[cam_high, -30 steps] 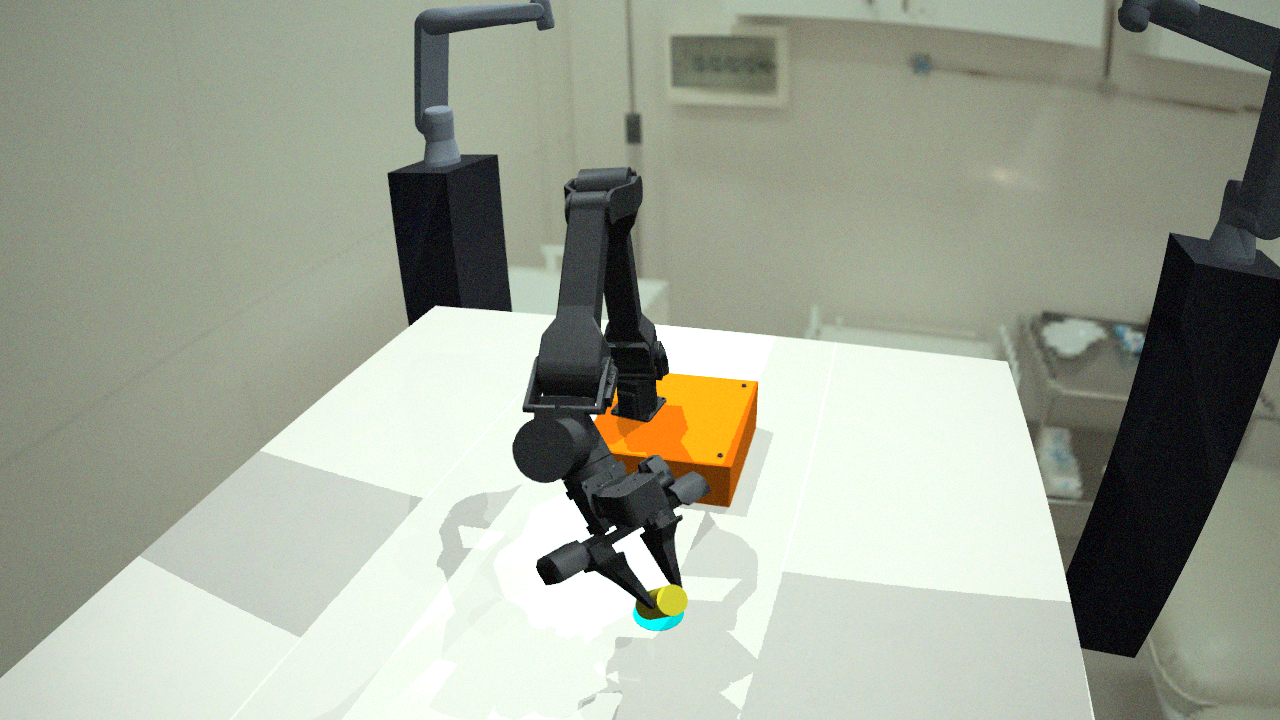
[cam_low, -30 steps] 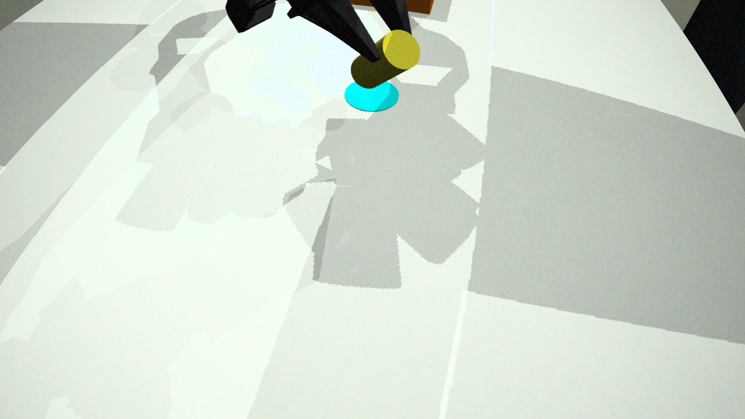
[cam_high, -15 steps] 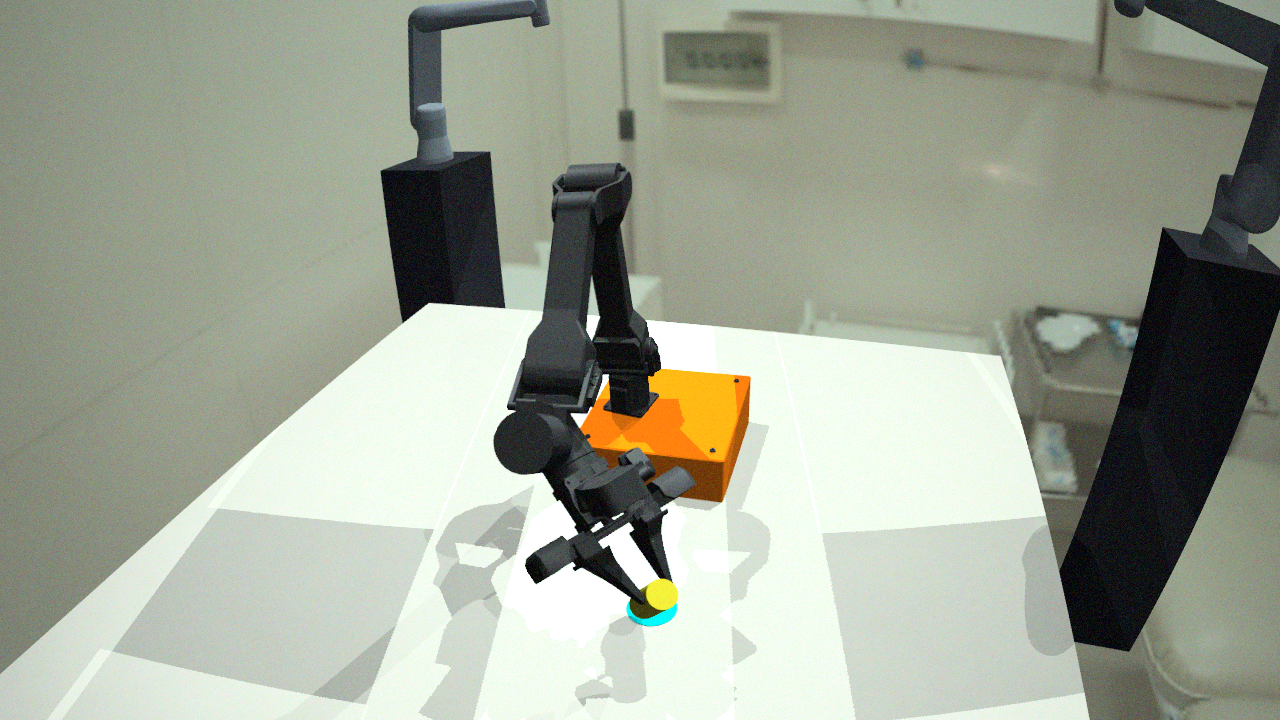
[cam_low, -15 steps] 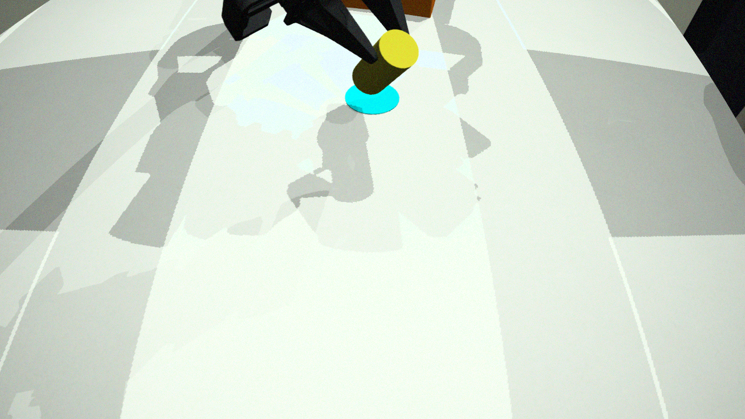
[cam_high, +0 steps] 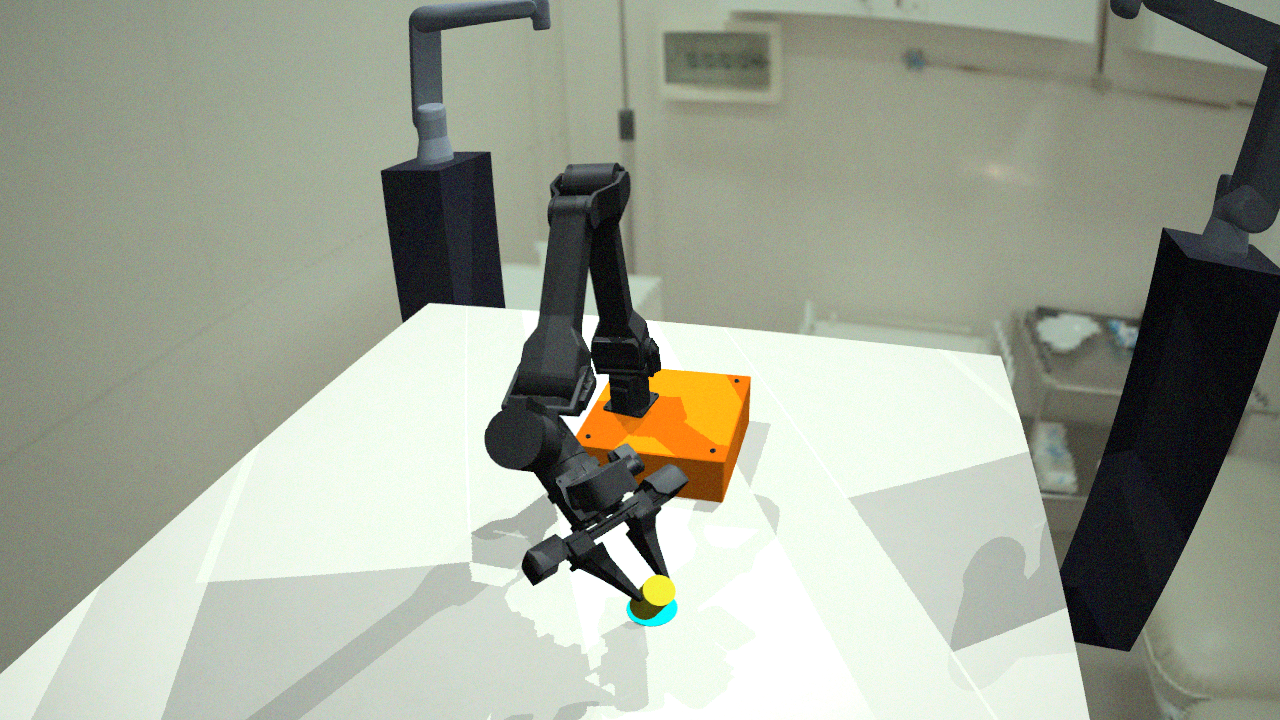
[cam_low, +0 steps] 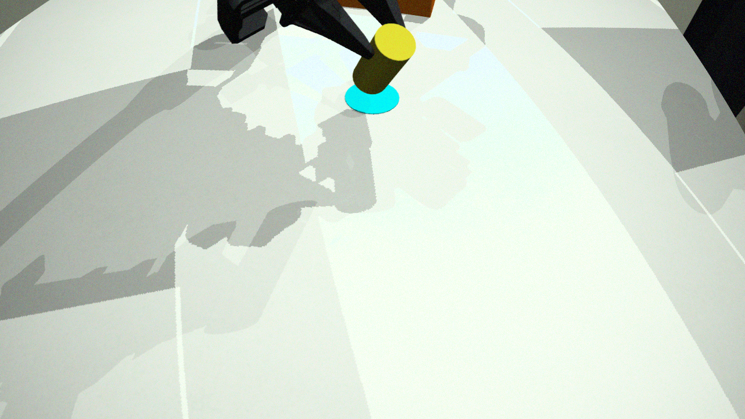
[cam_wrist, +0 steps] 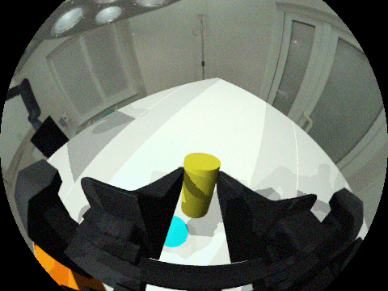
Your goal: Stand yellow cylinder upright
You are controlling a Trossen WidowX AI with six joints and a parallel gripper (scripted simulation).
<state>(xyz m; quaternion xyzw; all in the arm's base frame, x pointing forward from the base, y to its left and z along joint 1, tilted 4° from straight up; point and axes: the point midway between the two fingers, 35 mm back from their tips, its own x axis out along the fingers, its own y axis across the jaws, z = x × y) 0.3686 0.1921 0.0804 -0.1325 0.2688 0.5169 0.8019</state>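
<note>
The cyan circle is 70 mm behind my gripper tip, 40 mm to the right of it and 110 mm below it. Also, from my gripper tip: yellow cylinder 10 mm behind, 10 mm to the right, 20 mm below.
</note>
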